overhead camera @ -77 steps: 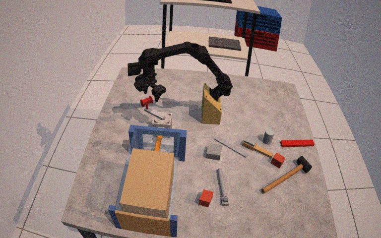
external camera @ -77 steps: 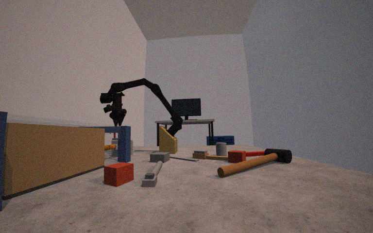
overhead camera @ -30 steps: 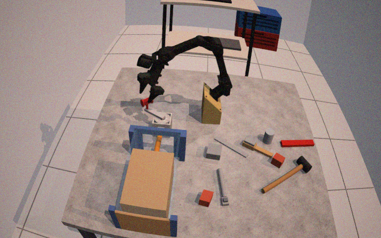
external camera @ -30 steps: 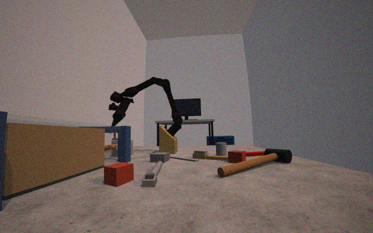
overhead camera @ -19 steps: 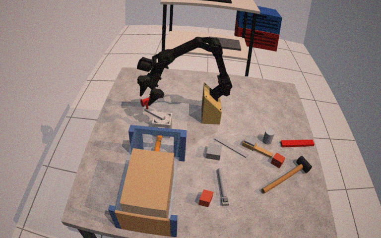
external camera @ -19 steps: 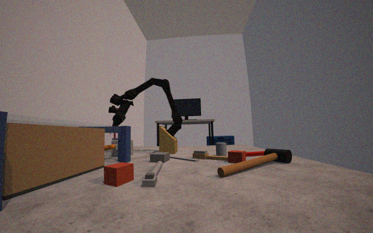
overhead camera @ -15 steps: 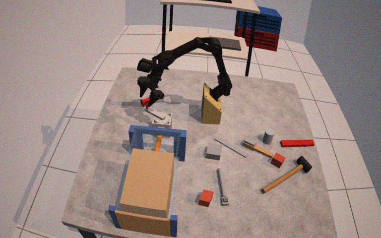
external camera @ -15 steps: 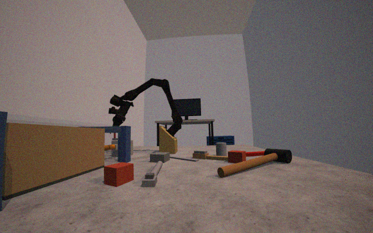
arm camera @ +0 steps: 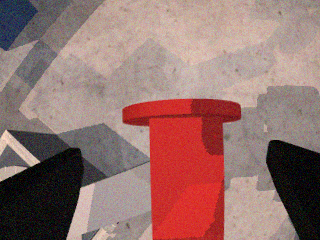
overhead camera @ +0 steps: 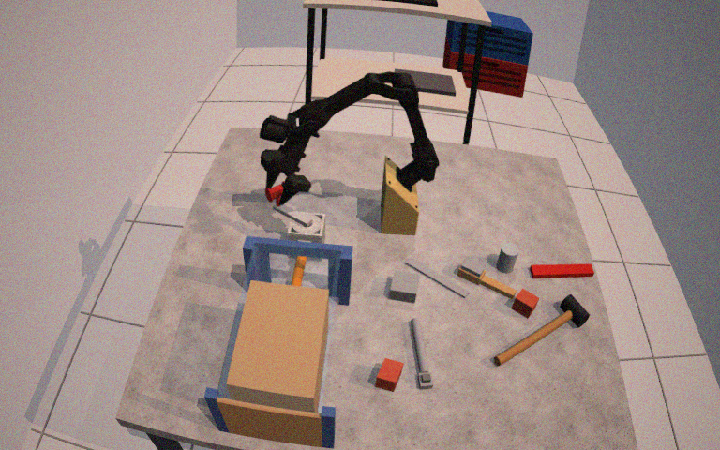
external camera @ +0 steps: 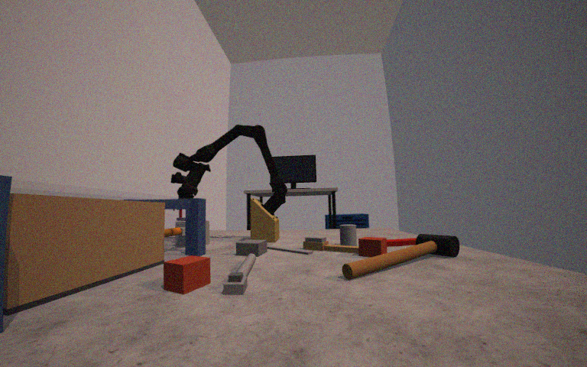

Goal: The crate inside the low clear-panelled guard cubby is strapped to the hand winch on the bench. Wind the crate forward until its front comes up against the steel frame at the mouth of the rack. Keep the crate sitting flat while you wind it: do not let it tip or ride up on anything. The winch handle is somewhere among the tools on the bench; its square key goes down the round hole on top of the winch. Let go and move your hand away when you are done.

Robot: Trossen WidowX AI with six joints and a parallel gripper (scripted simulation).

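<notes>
My gripper tip is now 1 cm to the right of the red knob and 1 cm past it. Round my gripper tip: grey winch (10 cm below, 9 cm to the left, 3 cm ahead); then grey crank arm (4 cm to the left, 3 cm below, 1 cm ahead); then blue frame (20 cm ahead, 10 cm to the left, 3 cm below).
</notes>
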